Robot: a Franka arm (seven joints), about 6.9 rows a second.
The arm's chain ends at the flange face. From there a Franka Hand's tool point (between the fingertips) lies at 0.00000 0.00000 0.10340 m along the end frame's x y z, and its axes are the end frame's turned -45 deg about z.
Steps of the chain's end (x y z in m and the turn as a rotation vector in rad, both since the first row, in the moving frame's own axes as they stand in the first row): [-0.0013, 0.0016, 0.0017, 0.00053, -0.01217, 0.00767]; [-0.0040, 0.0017, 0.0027, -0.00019, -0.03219, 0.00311]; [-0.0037, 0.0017, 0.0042, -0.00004, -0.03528, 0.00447]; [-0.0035, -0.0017, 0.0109, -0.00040, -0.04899, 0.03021]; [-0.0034, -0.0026, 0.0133, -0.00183, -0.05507, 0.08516]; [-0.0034, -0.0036, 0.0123, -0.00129, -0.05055, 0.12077]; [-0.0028, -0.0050, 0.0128, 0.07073, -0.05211, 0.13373]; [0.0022, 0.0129, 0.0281, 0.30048, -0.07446, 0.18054]
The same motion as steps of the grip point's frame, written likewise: [-0.0029, -0.0007, 0.0017, 0.00898, -0.00823, 0.00767]; [-0.0064, -0.0040, 0.0026, 0.02263, -0.02290, 0.00311]; [-0.0064, -0.0040, 0.0041, 0.02492, -0.02498, 0.00447]; [-0.0048, -0.0073, 0.0108, 0.03436, -0.03492, 0.03021]; [-0.0046, -0.0083, 0.0131, 0.03765, -0.04023, 0.08516]; [-0.0034, -0.0088, 0.0122, 0.03483, -0.03666, 0.12077]; [0.0035, -0.0144, 0.0124, 0.08686, 0.01317, 0.13373]; [0.0111, -0.0147, 0.0232, 0.26512, 0.15982, 0.18054]
